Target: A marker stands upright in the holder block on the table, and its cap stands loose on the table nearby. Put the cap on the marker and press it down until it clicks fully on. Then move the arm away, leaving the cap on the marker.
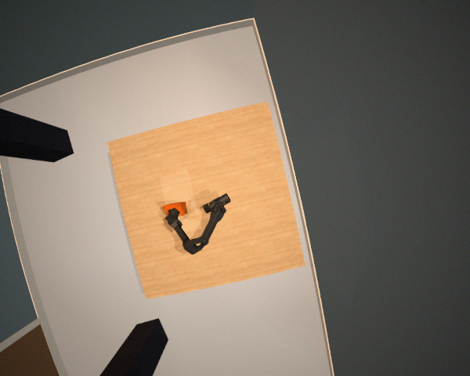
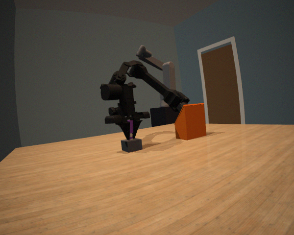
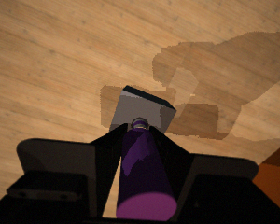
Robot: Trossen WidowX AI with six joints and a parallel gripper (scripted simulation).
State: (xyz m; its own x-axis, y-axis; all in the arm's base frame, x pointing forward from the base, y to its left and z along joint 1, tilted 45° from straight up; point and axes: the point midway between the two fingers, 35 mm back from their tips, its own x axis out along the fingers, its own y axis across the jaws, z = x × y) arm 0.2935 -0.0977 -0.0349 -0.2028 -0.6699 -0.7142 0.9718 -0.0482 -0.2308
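The dark grey holder block is 2 cm below my gripper tip. Also, from my gripper tip: purple cap 5 cm above.
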